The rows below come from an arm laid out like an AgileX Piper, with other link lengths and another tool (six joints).
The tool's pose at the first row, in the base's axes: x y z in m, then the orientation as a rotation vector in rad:
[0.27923, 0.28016, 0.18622, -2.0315, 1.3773, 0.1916]
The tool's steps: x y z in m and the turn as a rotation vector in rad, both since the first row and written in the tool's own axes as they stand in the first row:
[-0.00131, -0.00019, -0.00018, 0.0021, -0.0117, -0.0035]
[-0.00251, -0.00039, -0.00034, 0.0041, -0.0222, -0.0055]
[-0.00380, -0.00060, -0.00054, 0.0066, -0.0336, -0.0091]
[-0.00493, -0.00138, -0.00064, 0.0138, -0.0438, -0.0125]
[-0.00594, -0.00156, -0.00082, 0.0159, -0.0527, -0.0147]
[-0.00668, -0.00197, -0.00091, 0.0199, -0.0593, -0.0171]
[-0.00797, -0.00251, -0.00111, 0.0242, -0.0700, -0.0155]
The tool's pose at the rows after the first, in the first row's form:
[0.27879, 0.28111, 0.18705, -2.0279, 1.3662, 0.2001]
[0.27840, 0.28198, 0.18782, -2.0237, 1.3573, 0.2081]
[0.27798, 0.28290, 0.18867, -2.0199, 1.3462, 0.2160]
[0.27814, 0.28389, 0.18962, -2.0124, 1.3353, 0.2192]
[0.27782, 0.28460, 0.19030, -2.0088, 1.3272, 0.2255]
[0.27784, 0.28521, 0.19090, -2.0047, 1.3200, 0.2279]
[0.27770, 0.28620, 0.19189, -1.9962, 1.3144, 0.2359]

